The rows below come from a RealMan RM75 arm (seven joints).
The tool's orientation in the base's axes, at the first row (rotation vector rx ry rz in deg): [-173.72, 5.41, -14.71]
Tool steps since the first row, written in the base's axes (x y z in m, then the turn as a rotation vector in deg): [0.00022, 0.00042, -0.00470, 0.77, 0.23, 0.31]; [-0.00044, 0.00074, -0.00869, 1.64, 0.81, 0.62]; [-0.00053, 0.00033, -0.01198, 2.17, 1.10, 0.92]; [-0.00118, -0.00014, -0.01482, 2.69, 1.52, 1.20]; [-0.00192, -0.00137, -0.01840, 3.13, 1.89, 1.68]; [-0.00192, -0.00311, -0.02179, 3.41, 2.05, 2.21]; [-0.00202, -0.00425, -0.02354, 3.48, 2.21, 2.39]
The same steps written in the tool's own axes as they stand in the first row. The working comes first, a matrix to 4 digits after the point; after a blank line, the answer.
The tool's axes in the first row as the columns of a matrix, in the base's axes (used below as rounded here):
[0.9839, -0.0534, 0.1706]
[-0.0698, -0.9934, 0.0915]
[0.1646, -0.1020, -0.9811]

[-0.00059, 0.00005, 0.00469, 0.79, -0.30, -0.15]; [-0.00191, 0.00017, 0.00852, 1.66, -0.96, -0.25]; [-0.00252, 0.00092, 0.01169, 2.21, -1.30, -0.43]; [-0.00359, 0.00171, 0.01433, 2.74, -1.78, -0.58]; [-0.00482, 0.00334, 0.01760, 3.22, -2.22, -0.94]; [-0.00526, 0.00541, 0.02077, 3.58, -2.44, -1.40]; [-0.00557, 0.00673, 0.02236, 3.66, -2.63, -1.55]
